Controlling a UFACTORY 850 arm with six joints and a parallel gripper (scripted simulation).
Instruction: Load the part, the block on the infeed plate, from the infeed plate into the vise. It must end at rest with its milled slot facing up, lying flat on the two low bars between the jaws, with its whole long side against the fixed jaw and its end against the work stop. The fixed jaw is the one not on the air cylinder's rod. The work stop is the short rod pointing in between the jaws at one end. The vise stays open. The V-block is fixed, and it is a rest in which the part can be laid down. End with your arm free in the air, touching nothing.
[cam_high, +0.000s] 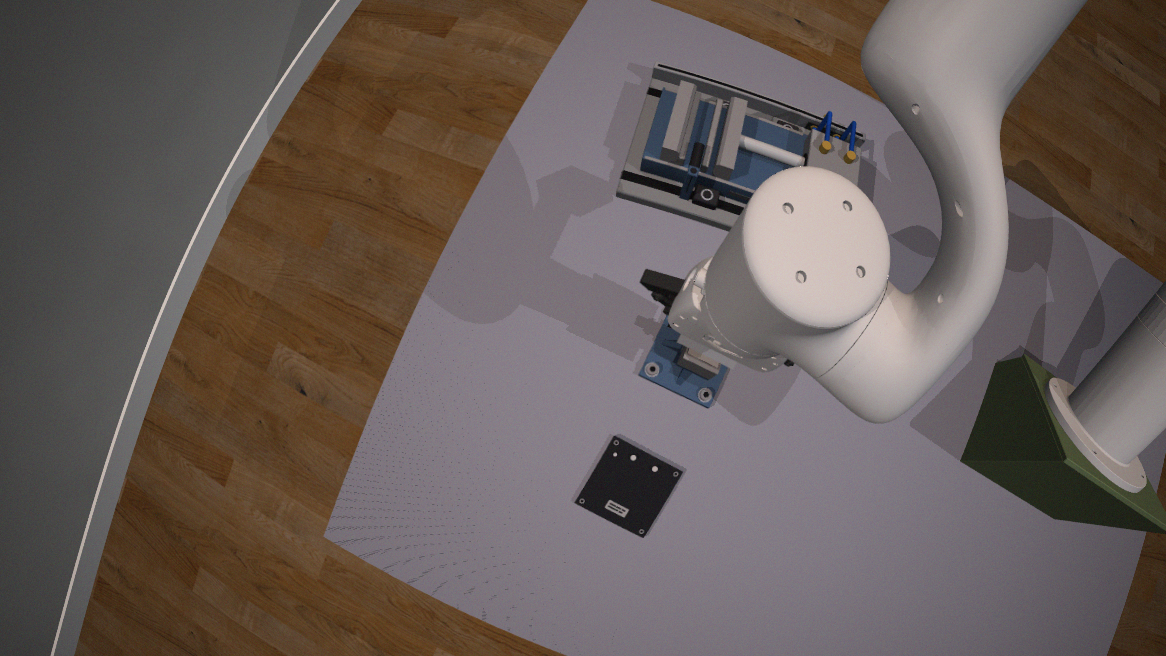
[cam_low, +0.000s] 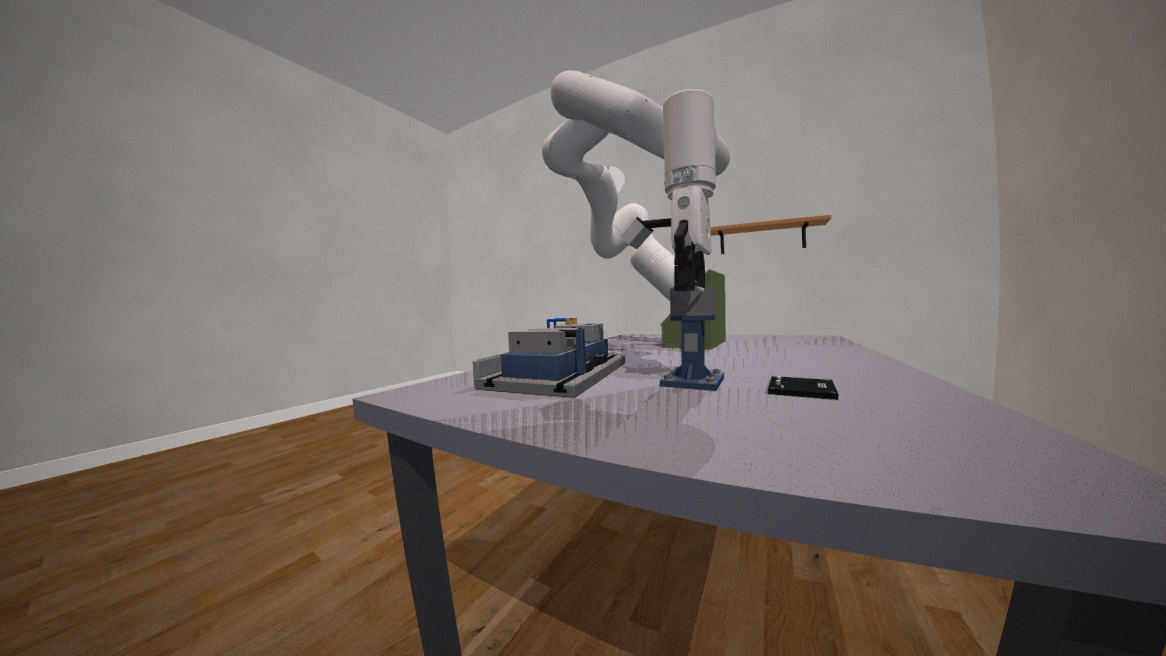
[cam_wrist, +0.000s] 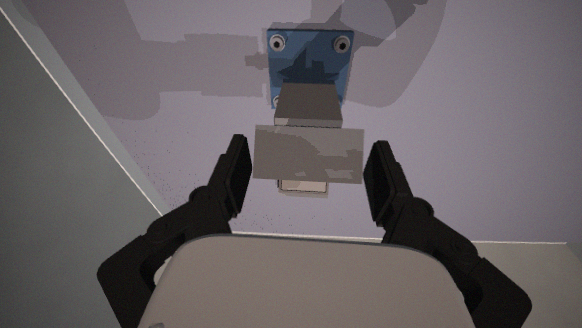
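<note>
The part is 10 mm below my hand. Round my hand: moving jaw: 250 mm to the right, 90 mm below, 40 mm ahead; work stop: 200 mm to the right, 80 mm below, 70 mm ahead; black infeed plate: 170 mm to the left, 160 mm below, 20 mm ahead.
</note>
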